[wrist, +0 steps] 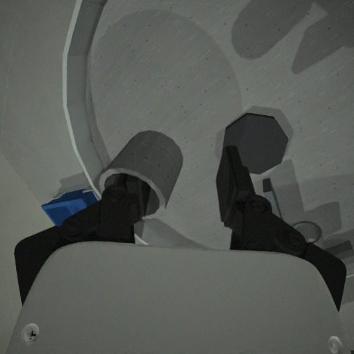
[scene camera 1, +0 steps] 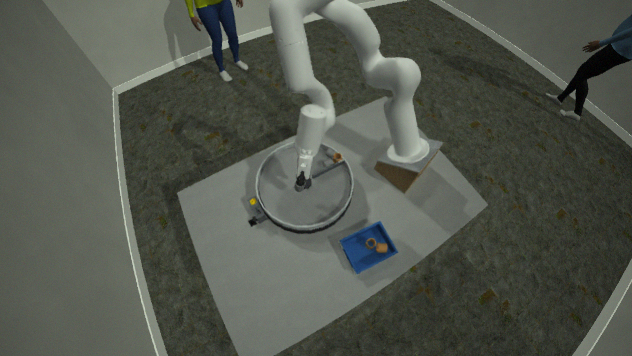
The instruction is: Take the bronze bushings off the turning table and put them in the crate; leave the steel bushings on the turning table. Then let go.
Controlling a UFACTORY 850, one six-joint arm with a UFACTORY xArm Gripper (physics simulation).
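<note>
My gripper (scene camera 1: 304,183) (wrist: 186,159) is over the turning table (scene camera 1: 285,210) (wrist: 165,60), fingers part-way open, with nothing pinched between them. In the wrist view a grey steel bushing (wrist: 159,156) surrounds the left fingertip, which reaches into its hollow; the right finger is bare. A bronze bushing (scene camera 1: 337,157) is near the table's far right rim, beside a grey steel bushing (scene camera 1: 328,161). A thin grey ring (wrist: 308,230) shows behind the right finger in the wrist view. Two bronze bushings (scene camera 1: 370,243) (scene camera 1: 381,248) are in the blue crate (scene camera 1: 356,251) (wrist: 70,206).
A raised rim surrounds the turning table. A dark bar (scene camera 1: 327,170) (wrist: 272,197) reaches inward from its right side, and a dark hub (wrist: 256,142) is at its middle. A yellow button (scene camera 1: 252,201) is left of the table. The arm's base block (scene camera 1: 397,175) is to the right. Two people stand farther back.
</note>
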